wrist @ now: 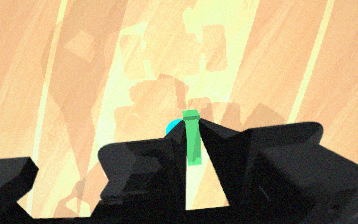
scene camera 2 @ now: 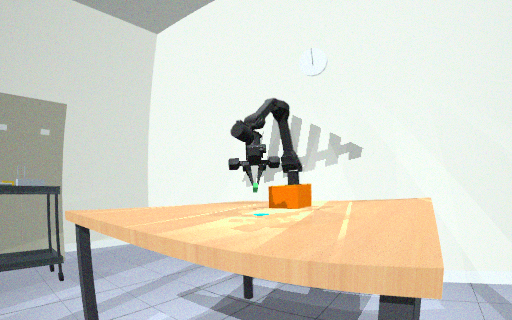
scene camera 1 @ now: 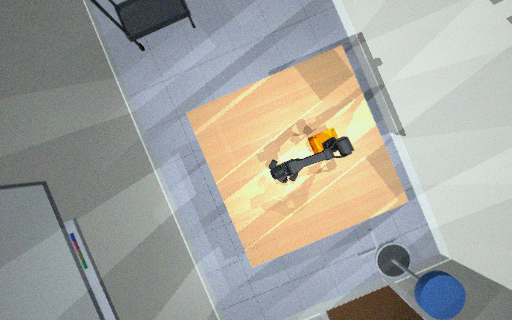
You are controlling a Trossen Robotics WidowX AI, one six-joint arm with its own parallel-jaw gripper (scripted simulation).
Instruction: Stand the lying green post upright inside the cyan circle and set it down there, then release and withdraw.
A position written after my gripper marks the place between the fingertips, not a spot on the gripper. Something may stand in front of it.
My gripper (scene camera 2: pixel 255 185) carries a green post (wrist: pixel 191 117).
My gripper also shows in the wrist view (wrist: pixel 191 123).
